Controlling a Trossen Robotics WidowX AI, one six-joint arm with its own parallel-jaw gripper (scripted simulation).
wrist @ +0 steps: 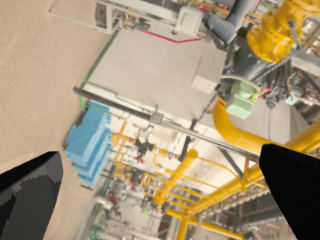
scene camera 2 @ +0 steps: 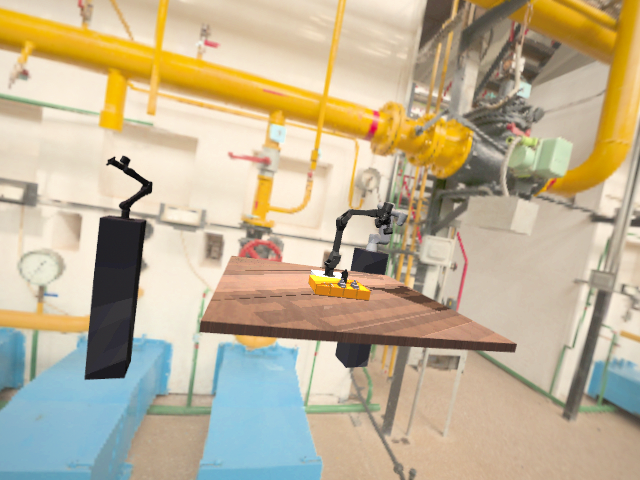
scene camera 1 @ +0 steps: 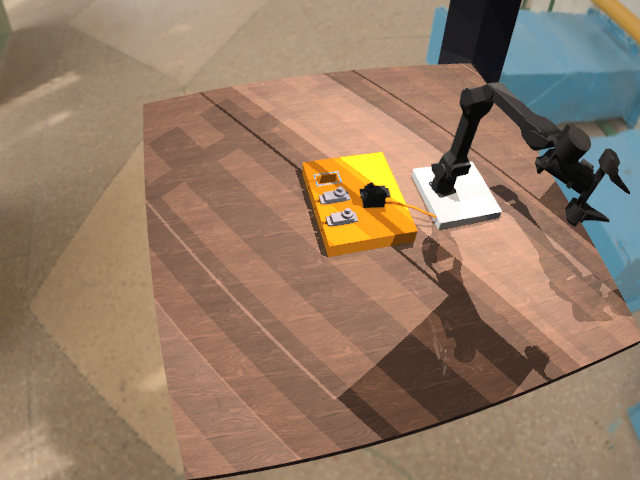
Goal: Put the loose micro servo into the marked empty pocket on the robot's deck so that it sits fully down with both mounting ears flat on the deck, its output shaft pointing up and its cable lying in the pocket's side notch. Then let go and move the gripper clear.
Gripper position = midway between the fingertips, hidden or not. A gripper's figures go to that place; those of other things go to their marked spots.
My gripper (scene camera 1: 619, 206) is 1.20 m from the lens. An orange deck (scene camera 1: 378, 227) is 1.43 m from the lens.
